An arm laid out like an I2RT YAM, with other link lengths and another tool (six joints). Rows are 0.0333 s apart.
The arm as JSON. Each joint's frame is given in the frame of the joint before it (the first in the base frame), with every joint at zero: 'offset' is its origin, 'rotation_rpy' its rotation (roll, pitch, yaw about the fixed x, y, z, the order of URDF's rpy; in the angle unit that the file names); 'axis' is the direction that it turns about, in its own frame. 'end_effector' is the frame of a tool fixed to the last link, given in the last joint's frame.
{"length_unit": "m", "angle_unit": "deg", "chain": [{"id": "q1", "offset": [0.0, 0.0, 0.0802], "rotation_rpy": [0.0, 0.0, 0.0], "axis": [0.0, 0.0, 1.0]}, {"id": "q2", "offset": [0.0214, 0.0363, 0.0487], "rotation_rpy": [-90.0, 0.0, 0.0], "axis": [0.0, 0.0, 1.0]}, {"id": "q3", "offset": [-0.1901, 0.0, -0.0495], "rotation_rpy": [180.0, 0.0, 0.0], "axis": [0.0, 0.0, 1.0]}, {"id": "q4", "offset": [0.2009, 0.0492, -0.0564], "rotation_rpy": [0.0, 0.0, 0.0], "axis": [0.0, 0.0, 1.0]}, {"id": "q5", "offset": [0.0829, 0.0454, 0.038], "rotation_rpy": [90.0, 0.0, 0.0], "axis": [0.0, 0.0, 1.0]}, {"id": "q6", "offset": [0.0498, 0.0, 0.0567], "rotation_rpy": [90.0, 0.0, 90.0], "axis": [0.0, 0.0, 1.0]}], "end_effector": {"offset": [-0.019, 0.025, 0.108], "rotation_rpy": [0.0, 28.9, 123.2]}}
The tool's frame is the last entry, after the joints.
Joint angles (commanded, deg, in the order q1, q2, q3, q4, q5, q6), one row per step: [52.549, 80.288, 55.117, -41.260, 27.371, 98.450]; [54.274, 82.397, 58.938, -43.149, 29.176, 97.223]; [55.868, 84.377, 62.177, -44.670, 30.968, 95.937]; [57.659, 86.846, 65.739, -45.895, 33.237, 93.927]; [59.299, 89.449, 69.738, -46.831, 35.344, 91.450]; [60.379, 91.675, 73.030, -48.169, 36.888, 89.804]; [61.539, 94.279, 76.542, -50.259, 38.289, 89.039]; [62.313, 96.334, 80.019, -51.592, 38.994, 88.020]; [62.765, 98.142, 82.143, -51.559, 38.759, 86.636]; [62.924, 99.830, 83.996, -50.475, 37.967, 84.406]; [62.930, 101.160, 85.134, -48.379, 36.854, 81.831]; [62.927, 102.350, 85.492, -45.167, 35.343, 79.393]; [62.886, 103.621, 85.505, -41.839, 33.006, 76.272]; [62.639, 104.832, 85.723, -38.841, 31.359, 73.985]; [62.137, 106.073, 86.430, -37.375, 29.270, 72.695]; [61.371, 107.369, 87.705, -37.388, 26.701, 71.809]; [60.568, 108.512, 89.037, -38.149, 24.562, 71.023]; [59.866, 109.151, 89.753, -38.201, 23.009, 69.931]
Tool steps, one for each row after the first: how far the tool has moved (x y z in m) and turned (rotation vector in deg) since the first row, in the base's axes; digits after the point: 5 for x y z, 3 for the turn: [0.00091, 0.00912, 0.00801, -1.852, -1.223, 1.997]; [0.00125, 0.01706, 0.01408, -3.790, -2.411, 3.907]; [0.00210, 0.02664, 0.02004, -6.308, -4.053, 6.374]; [0.00394, 0.03832, 0.02758, -8.548, -5.926, 9.040]; [0.00495, 0.04555, 0.03211, -10.594, -6.948, 10.758]; [0.00444, 0.05173, 0.03447, -12.751, -7.389, 12.024]; [0.00534, 0.05996, 0.03964, -13.664, -8.013, 13.264]; [0.00558, 0.06824, 0.03978, -14.100, -8.069, 14.842]; [0.00701, 0.07854, 0.03976, -14.050, -8.218, 16.926]; [0.00890, 0.08961, 0.03930, -13.525, -8.578, 19.208]; [0.01056, 0.10225, 0.03735, -12.321, -9.066, 21.539]; [0.01001, 0.11502, 0.03252, -11.334, -9.007, 24.870]; [0.01208, 0.12556, 0.02988, -10.295, -9.427, 27.042]; [0.01345, 0.13289, 0.02678, -9.191, -8.879, 28.597]; [0.01410, 0.13736, 0.02328, -8.248, -7.397, 29.970]; [0.01481, 0.13890, 0.01994, -7.856, -5.799, 31.032]; [0.01631, 0.14014, 0.01839, -7.548, -5.020, 32.057]
